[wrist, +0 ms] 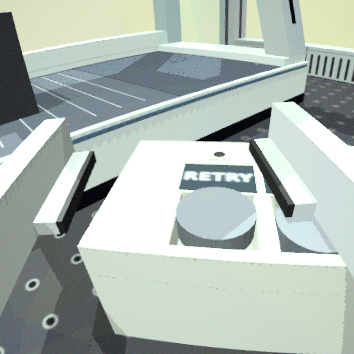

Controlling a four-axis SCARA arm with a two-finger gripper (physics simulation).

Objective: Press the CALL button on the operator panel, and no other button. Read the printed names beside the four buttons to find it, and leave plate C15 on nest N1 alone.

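Frame: origin at the arm's base, x ahead, y left, z up, level; metres.
Where they show: gripper, between the fingertips: (170, 131).
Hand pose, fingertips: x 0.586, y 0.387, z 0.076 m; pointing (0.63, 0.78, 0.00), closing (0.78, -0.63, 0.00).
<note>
Each offset is from my fingertips to the top centre of the thing. "*": to the spot under its first point. Level surfaces: height alone.
The operator panel {dz -0.007, dx +0.025, dy -0.064 m} (210, 290) is a white box in the lower middle of the wrist view. A round grey button {dz -0.007, dx -0.017, dy -0.041 m} (215, 212) stands on its top, below a dark label {* dz -0.010, dx -0.001, dy -0.028 m} (218, 177) that reads RETRY. A second grey button {dz -0.010, dx +0.002, dy -0.064 m} (304, 231) is to its right, partly behind the right finger; its label is almost wholly hidden. The name CALL cannot be read here. My gripper (170, 131) is shut and holds nothing; a gap shows between its finger pads, which flank the view of the RETRY button. Plate C15 and nest N1 cannot be made out.
Behind the panel is a large grey deck {dz -0.014 m} (125, 92) with a raised white rim {* dz -0.032, dx +0.133, dy +0.063 m} (240, 100). A dark upright block {* dz +0.019, dx -0.028, dy +0.128 m} (16, 70) stands at the left. White posts (281, 30) rise at the back. A floor with ringed holes {dz -0.063 m} (42, 280) lies at the lower left.
</note>
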